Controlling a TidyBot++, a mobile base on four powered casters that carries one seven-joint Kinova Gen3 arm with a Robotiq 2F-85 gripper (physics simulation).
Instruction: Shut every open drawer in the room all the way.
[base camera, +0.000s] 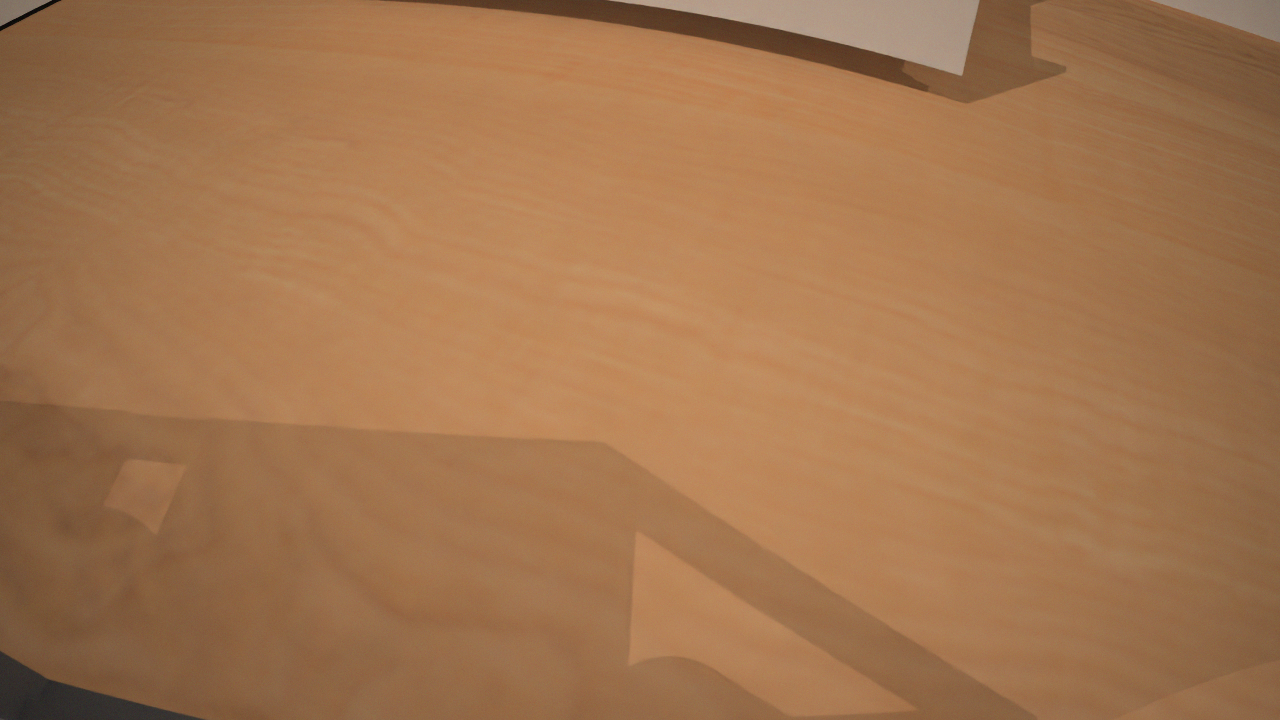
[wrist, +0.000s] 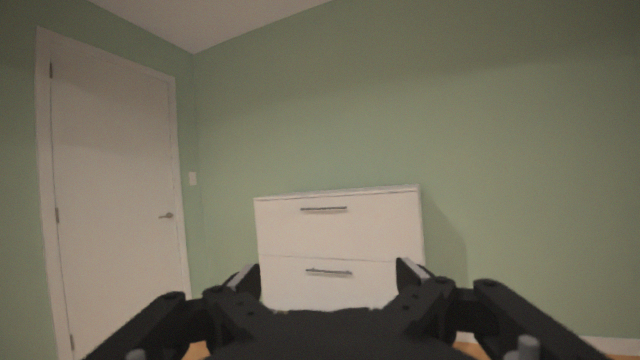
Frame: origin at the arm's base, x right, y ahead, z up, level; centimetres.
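Seen in the pictures: gripper, between the fingertips: (wrist: 327, 276).
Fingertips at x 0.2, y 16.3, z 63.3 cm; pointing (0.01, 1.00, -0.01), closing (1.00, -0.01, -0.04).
Observation:
A point is followed by its place in that frame.
A white dresser (wrist: 340, 235) @(x 7.1, y 124.0, z 41.4 cm) stands against the green wall in the wrist view, seen between and beyond my fingers. Its upper drawer (wrist: 370, 227) @(x 21.6, y 117.9, z 45.4 cm) and lower drawer (wrist: 372, 277) @(x 20.7, y 118.2, z 20.8 cm) each have a dark bar handle, and both fronts look flush with the body. The dresser's lowest part is hidden behind my gripper. The bottom of a white piece of furniture (base camera: 805, 17) @(x 14.2, y 88.2, z -33.6 cm) shows at the top of the base camera view; no open drawer can be made out on it. My gripper (wrist: 327, 276) @(x 0.2, y 16.3, z 63.3 cm) is open, with nothing between its fingers, well away from the dresser.
A white door (wrist: 112, 200) @(x -141.1, y 153.8, z 68.7 cm) with a lever handle stands left of the dresser, near the room corner. A light switch (wrist: 192, 178) @(x -117.8, y 217.0, z 82.4 cm) is on the wall beside it. Shadows fall across the wooden floor (base camera: 626, 268) @(x -3.0, y 51.7, z -39.7 cm) in the base camera view.

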